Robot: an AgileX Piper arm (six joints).
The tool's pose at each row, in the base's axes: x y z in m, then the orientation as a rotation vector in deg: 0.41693 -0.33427 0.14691 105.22 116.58 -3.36; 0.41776 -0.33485 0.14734 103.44 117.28 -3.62; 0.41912 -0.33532 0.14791 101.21 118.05 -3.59; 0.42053 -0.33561 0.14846 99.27 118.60 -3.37; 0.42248 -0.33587 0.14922 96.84 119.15 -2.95; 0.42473 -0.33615 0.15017 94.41 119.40 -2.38; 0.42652 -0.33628 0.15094 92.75 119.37 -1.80; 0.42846 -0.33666 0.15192 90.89 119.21 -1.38; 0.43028 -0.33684 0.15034 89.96 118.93 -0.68; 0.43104 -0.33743 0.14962 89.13 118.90 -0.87; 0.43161 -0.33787 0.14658 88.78 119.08 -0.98; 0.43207 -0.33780 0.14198 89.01 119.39 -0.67; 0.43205 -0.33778 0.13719 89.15 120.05 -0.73
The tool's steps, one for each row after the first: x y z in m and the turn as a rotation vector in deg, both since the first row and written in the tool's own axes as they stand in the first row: -0.00073 0.00082 -0.00001 -0.51 -0.47 -1.28; -0.00144 0.00220 -0.00004 -1.36 -0.94 -2.80; -0.00197 0.00364 -0.00009 -2.24 -1.32 -4.05; -0.00257 0.00566 -0.00021 -3.48 -1.79 -5.53; -0.00327 0.00801 -0.00041 -4.91 -2.36 -6.87; -0.00375 0.00989 -0.00061 -6.08 -2.77 -7.68; -0.00453 0.01193 -0.00090 -7.31 -3.42 -8.56; -0.00431 0.01330 0.00108 -8.28 -3.63 -8.84; -0.00468 0.01378 0.00212 -8.61 -4.06 -9.32; -0.00417 0.01357 0.00519 -8.64 -4.13 -9.61; -0.00268 0.01297 0.00952 -8.56 -3.69 -9.59; -0.00114 0.01185 0.01392 -8.15 -3.24 -9.82
